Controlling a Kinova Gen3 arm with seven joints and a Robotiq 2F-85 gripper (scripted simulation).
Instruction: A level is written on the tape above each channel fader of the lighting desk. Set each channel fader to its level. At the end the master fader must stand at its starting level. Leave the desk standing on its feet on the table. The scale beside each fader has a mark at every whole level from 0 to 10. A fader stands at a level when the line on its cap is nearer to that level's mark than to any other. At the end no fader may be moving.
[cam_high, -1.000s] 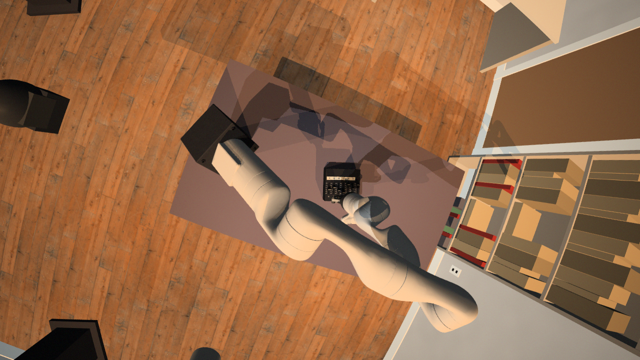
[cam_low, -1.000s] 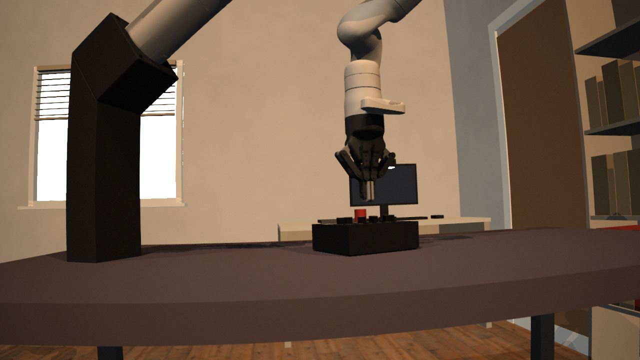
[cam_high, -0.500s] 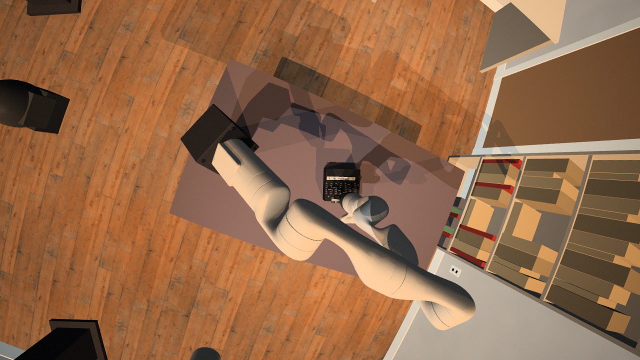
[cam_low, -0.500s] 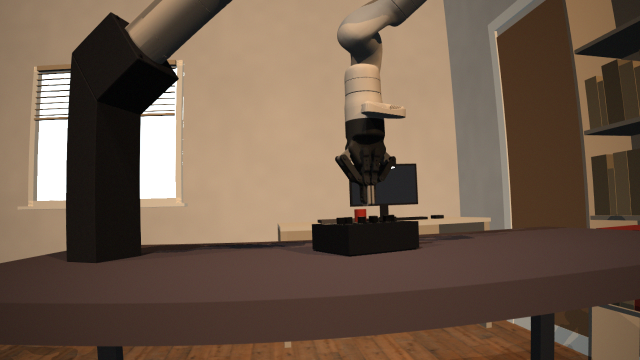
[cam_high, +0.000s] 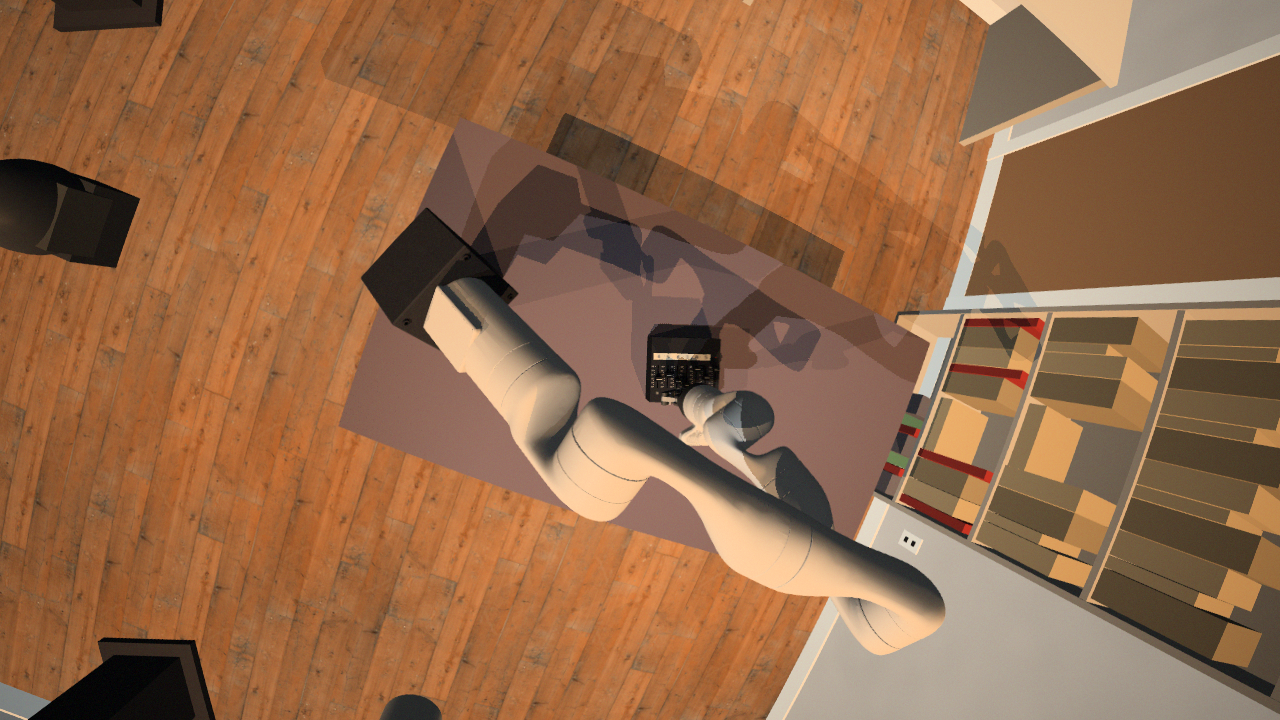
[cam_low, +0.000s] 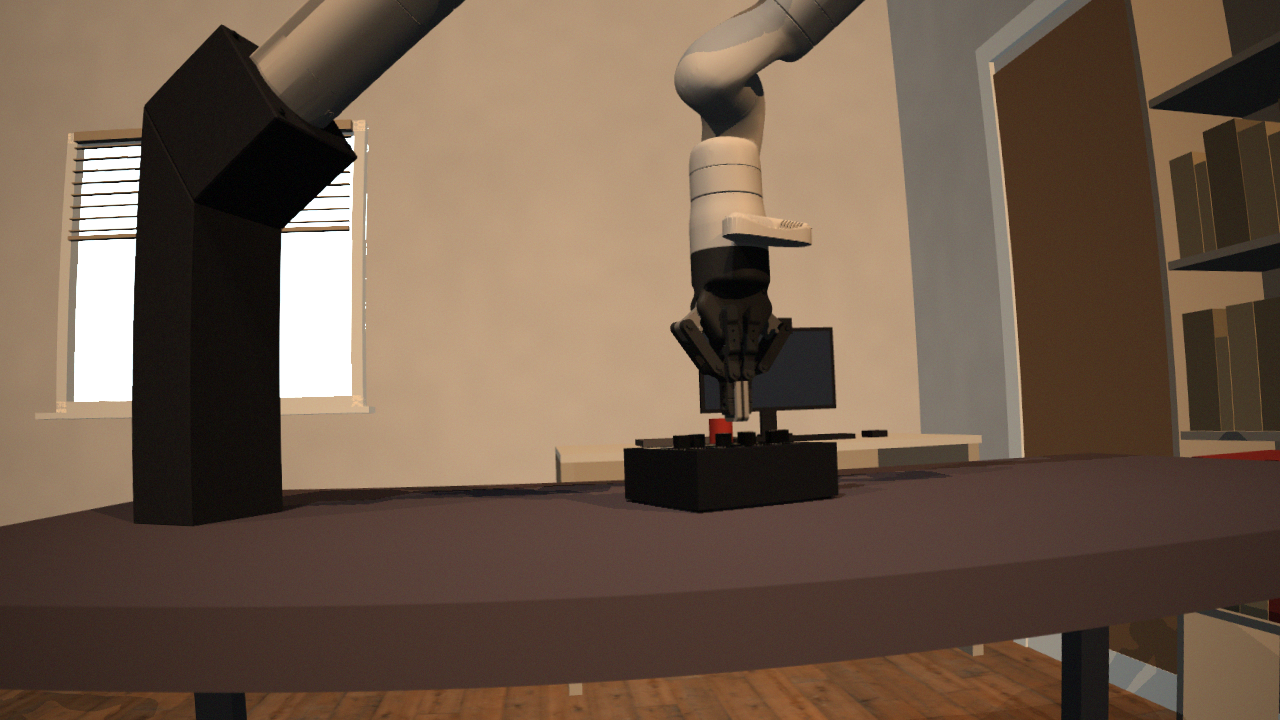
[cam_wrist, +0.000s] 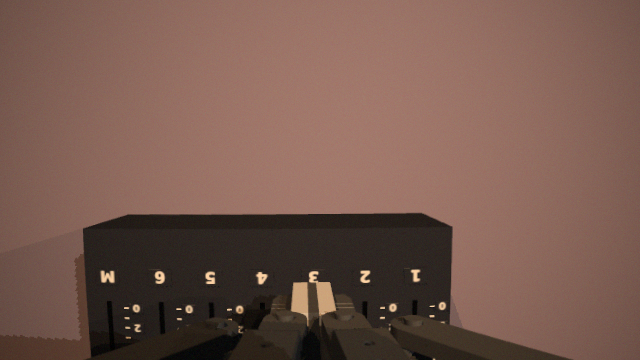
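Right now my hand is 20 mm to the right of the channel 3 cap and 30 mm above it. From my hand the other things lie so: channel 4 cap: 20 mm ahead, 10 mm to the left, 30 mm below; then channel 2 cap: 20 mm behind, 40 mm to the left, 30 mm below; then channel fader cap: 40 mm behind, 30 mm to the left, 30 mm below.
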